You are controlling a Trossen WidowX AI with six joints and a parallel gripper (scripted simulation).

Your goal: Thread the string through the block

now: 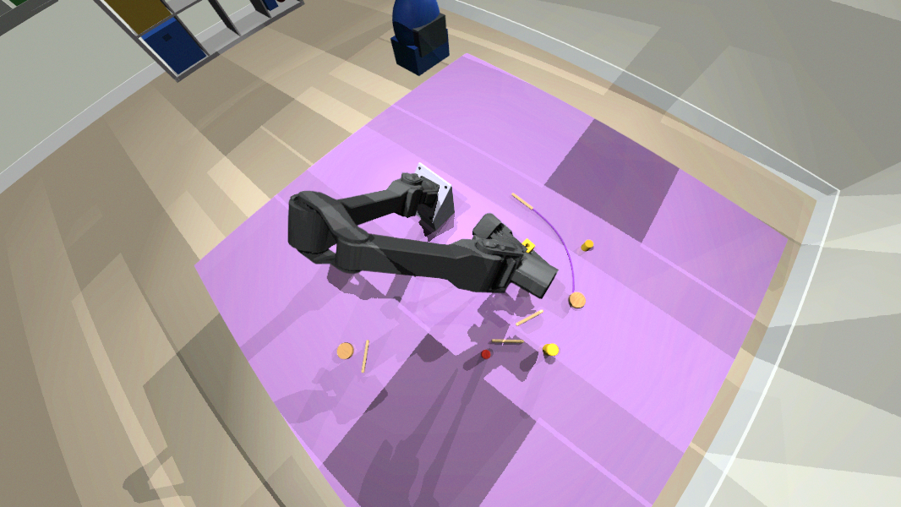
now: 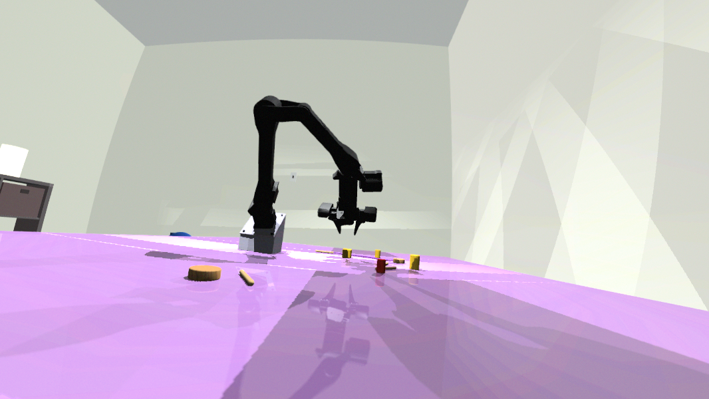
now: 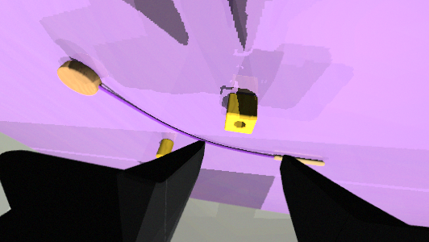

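The yellow wooden block is 7 cm below my gripper tip, 4 cm to the left of it and 1 cm ahead of it. Round my gripper tip: thin stick 17 cm to the left, 8 cm below, 7 cm behind; red piece 24 cm to the right, 7 cm below, 7 cm ahead.
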